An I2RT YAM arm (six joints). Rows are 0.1 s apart.
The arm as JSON. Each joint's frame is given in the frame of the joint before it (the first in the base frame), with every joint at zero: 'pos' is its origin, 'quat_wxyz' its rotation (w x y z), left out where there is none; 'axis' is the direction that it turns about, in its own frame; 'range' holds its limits. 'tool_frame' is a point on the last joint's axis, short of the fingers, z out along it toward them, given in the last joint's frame.
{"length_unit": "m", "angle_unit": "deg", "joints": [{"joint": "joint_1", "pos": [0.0, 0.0, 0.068], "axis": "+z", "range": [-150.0, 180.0]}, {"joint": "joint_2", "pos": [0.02, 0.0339, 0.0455], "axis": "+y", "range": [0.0, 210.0]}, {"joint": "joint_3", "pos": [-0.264, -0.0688, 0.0], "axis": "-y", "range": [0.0, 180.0]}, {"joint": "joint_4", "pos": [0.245, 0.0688, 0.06], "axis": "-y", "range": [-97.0, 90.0]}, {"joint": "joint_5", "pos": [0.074, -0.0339, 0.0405], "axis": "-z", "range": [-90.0, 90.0]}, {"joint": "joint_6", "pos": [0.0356, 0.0, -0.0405], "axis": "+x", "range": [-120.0, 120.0]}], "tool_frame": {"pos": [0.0, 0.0, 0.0], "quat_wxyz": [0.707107, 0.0, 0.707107, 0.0]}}
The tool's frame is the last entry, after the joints.
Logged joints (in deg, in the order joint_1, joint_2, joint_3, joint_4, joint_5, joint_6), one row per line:
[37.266 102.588 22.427 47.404 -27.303 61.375]
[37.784 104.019 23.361 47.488 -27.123 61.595]
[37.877 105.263 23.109 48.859 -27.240 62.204]
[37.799 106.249 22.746 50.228 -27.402 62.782]
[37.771 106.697 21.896 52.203 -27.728 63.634]
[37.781 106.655 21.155 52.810 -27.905 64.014]
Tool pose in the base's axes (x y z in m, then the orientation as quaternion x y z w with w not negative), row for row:
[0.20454 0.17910 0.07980 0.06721 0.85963 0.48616 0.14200]
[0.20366 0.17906 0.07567 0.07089 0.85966 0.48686 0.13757]
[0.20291 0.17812 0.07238 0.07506 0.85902 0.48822 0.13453]
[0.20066 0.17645 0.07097 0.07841 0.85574 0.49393 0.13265]
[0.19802 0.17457 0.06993 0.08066 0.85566 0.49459 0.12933]
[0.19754 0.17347 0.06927 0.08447 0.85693 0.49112 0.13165]
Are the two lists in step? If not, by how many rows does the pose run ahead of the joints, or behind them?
The pose runs 1 row ahead of the joints: the pose in row i belongs to the joints in row i + 1.
